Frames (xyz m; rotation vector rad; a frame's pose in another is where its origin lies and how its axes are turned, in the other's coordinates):
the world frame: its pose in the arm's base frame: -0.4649 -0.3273 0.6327 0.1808 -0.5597 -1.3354
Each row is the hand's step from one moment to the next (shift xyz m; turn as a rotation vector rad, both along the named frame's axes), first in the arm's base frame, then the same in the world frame.
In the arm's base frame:
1: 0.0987 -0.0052 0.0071 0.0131 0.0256 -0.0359
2: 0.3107 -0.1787 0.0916 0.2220 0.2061 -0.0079
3: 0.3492 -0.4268 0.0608 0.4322 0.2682 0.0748
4: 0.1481 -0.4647 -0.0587 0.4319 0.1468 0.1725
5: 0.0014 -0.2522 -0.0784 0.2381 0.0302 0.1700
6: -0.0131 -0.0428 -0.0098 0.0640 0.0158 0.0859
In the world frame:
1: 0.0193 0.0874 -0.0425 -0.0328 0.0019 -0.0322
2: 0.2346 0.2660 -0.1051 -0.1706 0.2390 -0.0748
3: 0.4669 0.2260 -0.1969 -0.1802 0.4723 -0.0937
4: 0.4443 -0.0096 -0.2093 -0.0373 0.4852 -0.0328
5: 0.2182 -0.0940 -0.1154 0.0487 0.2878 0.0364
6: 0.0363 -0.0260 -0.0102 0.0171 0.0967 0.0456

